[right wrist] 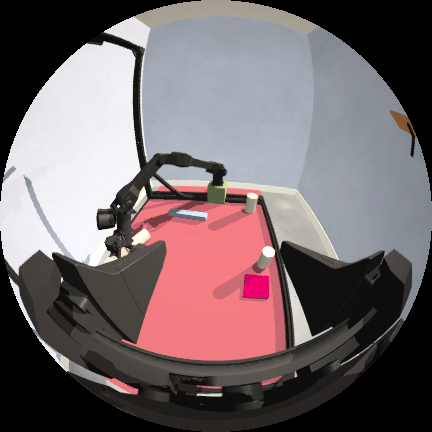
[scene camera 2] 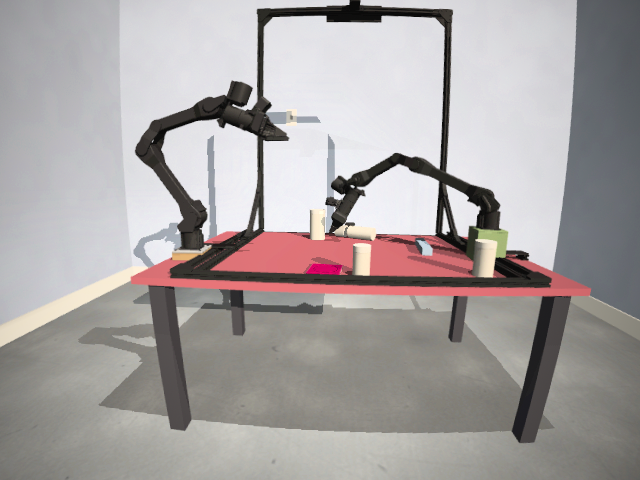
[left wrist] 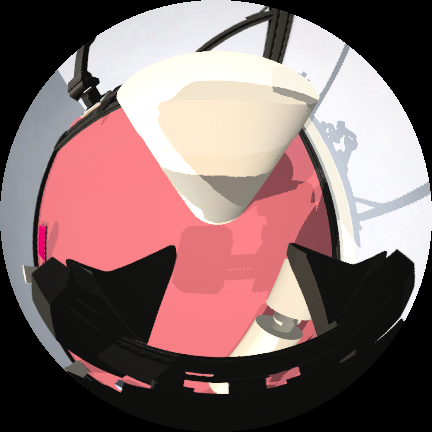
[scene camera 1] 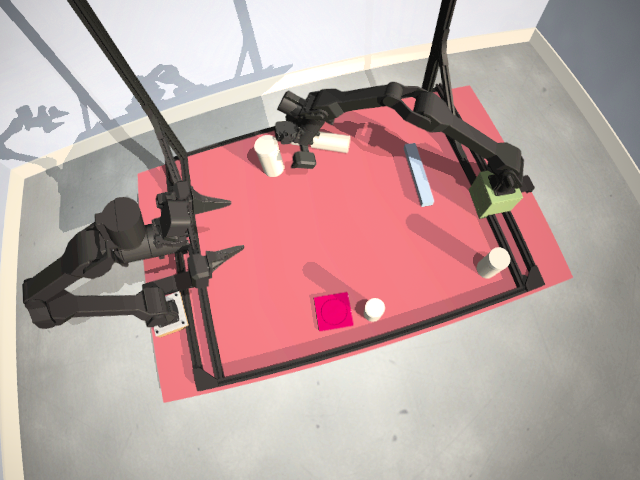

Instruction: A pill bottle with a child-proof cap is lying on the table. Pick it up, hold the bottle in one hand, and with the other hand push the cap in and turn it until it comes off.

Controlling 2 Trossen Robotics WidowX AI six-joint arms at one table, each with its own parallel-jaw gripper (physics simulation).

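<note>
The cream pill bottle [scene camera 1: 336,143] [scene camera 2: 363,233] [right wrist: 141,236] lies on its side at the back of the table. In the left wrist view the bottle's body [left wrist: 256,344] and its cap [left wrist: 284,295] show at the lower right, with a grey ring and narrow neck between them. The right-hand finger in that view partly covers the cap. My left gripper [scene camera 1: 305,147] [scene camera 2: 334,228] [left wrist: 233,250] is open and empty, low beside the bottle's cap end. It hides that end in scene camera 1. My right gripper [scene camera 1: 236,225] [scene camera 2: 287,137] [right wrist: 224,247] is open and empty, high above the table's left side.
A tall cream cylinder [scene camera 1: 269,156] [scene camera 2: 317,224] [left wrist: 215,135] stands close beside the left gripper. Two more cylinders [scene camera 1: 374,308] [scene camera 1: 493,262] stand near the front edge. A magenta square [scene camera 1: 333,311] lies at the front, a pale blue bar [scene camera 1: 419,175] at the right. A black frame [scene camera 1: 361,335] borders the table.
</note>
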